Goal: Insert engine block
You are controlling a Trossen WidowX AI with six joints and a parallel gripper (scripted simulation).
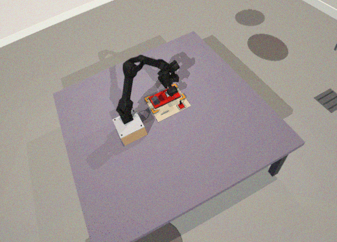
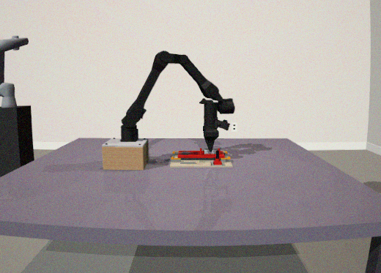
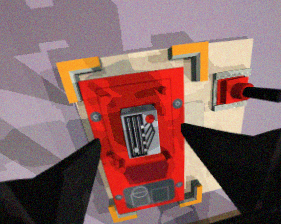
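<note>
The engine block lies 20 mm below my gripper tip.
</note>
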